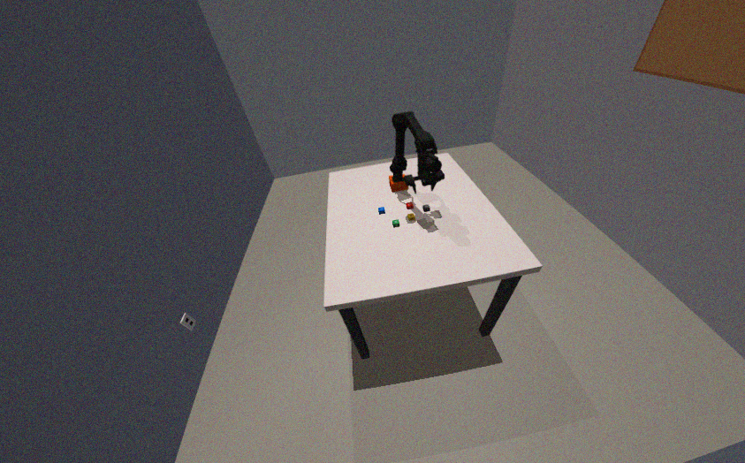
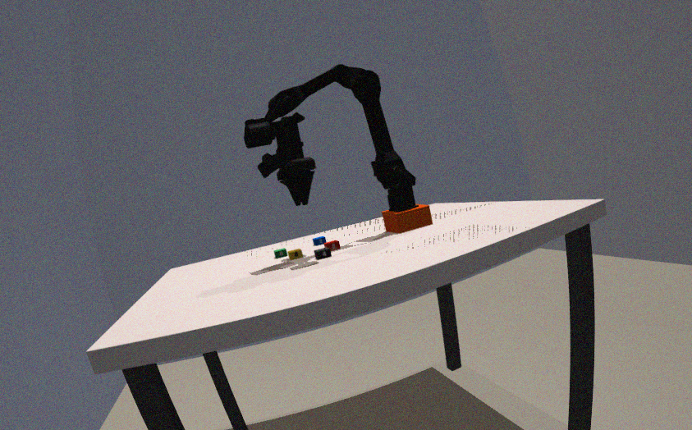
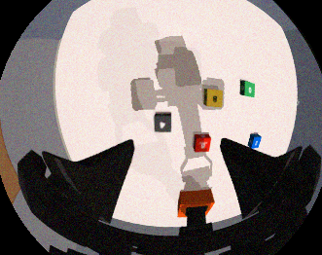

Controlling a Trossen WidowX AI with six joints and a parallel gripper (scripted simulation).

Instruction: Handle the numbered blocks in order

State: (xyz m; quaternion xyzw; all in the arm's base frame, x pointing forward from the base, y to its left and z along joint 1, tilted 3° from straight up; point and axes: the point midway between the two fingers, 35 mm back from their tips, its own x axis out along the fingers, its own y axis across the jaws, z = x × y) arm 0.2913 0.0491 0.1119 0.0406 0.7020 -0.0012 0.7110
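Now: gripper tip 160 mm to the left of the green block, 120 mm above it and 50 mm short of it. The rest, counted from my gripper tip: red block (120 mm below, 70 mm behind, 50 mm to the right); yellow block (120 mm below, 80 mm to the right, 30 mm ahead); black block (120 mm below, 20 mm to the left, 20 mm behind).
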